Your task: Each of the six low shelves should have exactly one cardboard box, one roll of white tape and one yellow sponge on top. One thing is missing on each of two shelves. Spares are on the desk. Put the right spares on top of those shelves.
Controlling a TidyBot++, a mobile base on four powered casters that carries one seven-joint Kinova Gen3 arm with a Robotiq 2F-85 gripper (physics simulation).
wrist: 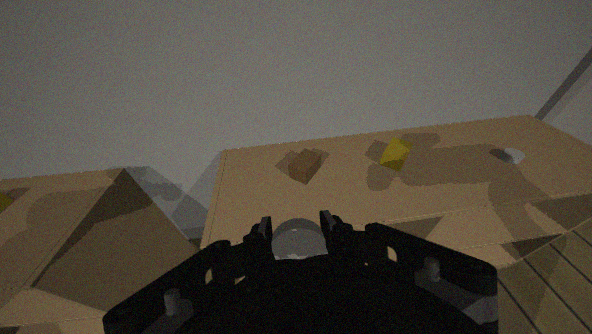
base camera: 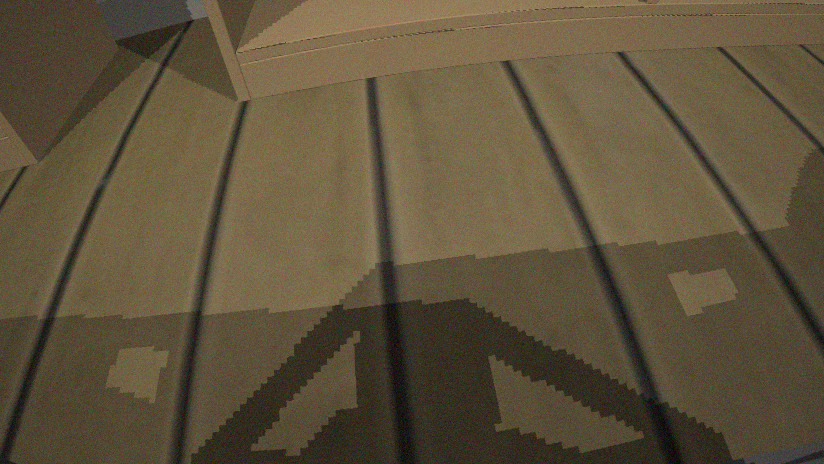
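My gripper (wrist: 296, 224) is shut on a roll of white tape (wrist: 299, 241), which looks grey in the dim light and sits between the fingertips. The gripper is in the air in front of a low shelf (wrist: 260, 200) in the middle and right of the wrist view. On top of that shelf are a cardboard box (wrist: 305, 166) at the left, a yellow sponge (wrist: 396, 154) in the middle and a roll of white tape (wrist: 514, 155) at the right. Another low shelf (wrist: 65, 200) stands at the left, with part of a yellow sponge (wrist: 5, 201) on top at the view's edge.
A gap separates the two shelves. In the base camera view the lower front of one shelf (base camera: 461, 43) runs across the top, and the side of another (base camera: 51, 69) shows at the upper left. The arm's and base's shadows fall on the plank floor (base camera: 299, 172). A wall rises behind the shelves.
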